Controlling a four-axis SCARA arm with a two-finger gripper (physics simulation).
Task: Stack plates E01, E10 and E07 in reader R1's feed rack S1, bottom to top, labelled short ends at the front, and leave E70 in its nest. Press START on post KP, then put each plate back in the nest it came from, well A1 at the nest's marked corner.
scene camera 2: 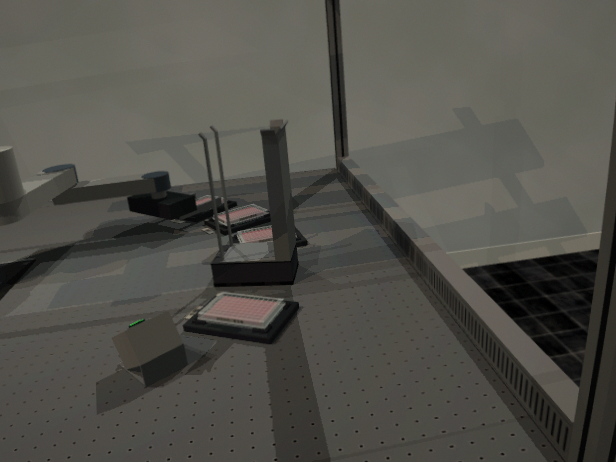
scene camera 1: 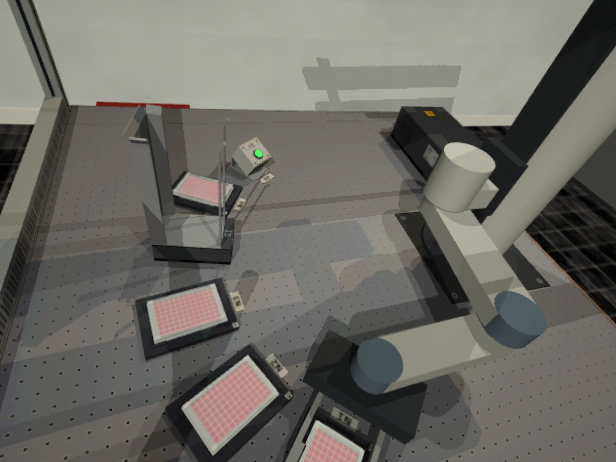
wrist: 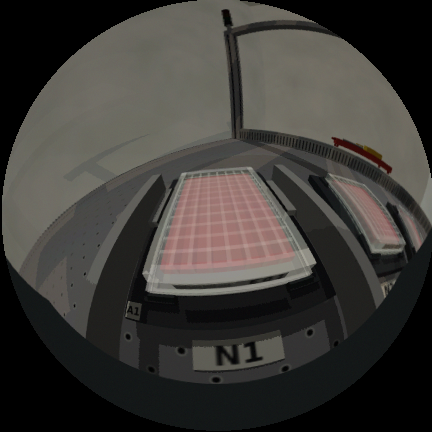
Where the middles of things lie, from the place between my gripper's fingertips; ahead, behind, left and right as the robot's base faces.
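Labels:
My hand is 2 cm to the left of the plate E01 (wrist: pixel 222 231), 2 cm beyond it and 1 cm above it. Offsets from my hand: nest N2 (wrist: pixel 324 192), 15 cm to the right, 10 cm ahead, 3 cm below; nest N1 (wrist: pixel 209 312), 2 cm to the right, 2 cm behind, 3 cm below; plate E07 (scene camera 1: pixel 173 316), 33 cm to the right, 15 cm ahead, 1 cm below.

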